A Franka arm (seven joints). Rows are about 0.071 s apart.
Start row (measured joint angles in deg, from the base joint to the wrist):
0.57 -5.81 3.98 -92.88 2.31 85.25 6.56
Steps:
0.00 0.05 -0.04 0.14 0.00 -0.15 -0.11
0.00 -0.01 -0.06 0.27 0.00 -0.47 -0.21
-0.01 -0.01 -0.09 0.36 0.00 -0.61 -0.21
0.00 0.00 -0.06 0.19 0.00 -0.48 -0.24
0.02 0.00 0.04 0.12 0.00 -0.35 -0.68
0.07 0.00 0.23 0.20 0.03 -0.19 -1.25
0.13 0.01 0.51 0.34 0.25 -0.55 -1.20
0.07 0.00 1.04 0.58 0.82 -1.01 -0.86
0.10 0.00 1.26 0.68 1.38 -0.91 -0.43
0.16 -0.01 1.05 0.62 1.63 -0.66 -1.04
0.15 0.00 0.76 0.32 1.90 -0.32 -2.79
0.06 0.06 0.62 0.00 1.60 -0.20 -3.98
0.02 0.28 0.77 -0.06 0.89 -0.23 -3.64
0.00 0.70 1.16 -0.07 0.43 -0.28 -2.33
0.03 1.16 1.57 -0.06 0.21 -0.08 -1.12
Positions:
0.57 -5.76 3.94 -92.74 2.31 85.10 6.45
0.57 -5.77 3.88 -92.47 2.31 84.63 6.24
0.56 -5.78 3.79 -92.11 2.31 84.02 6.03
0.56 -5.78 3.73 -91.92 2.31 83.54 5.79
0.58 -5.78 3.77 -91.80 2.31 83.19 5.11
0.65 -5.78 4.00 -91.60 2.34 83.00 3.86
0.78 -5.77 4.51 -91.26 2.59 82.45 2.66
0.85 -5.77 5.55 -90.68 3.41 81.44 1.80
0.95 -5.77 6.81 -90.00 4.79 80.53 1.37
1.11 -5.78 7.86 -89.38 6.42 79.87 0.33
1.26 -5.78 8.62 -89.06 8.32 79.55 -2.46
1.32 -5.72 9.24 -89.06 9.92 79.35 -6.44
1.34 -5.44 10.01 -89.12 10.81 79.12 -10.08
1.34 -4.74 11.17 -89.19 11.24 78.84 -12.41
1.37 -3.58 12.74 -89.25 11.45 78.76 -13.53

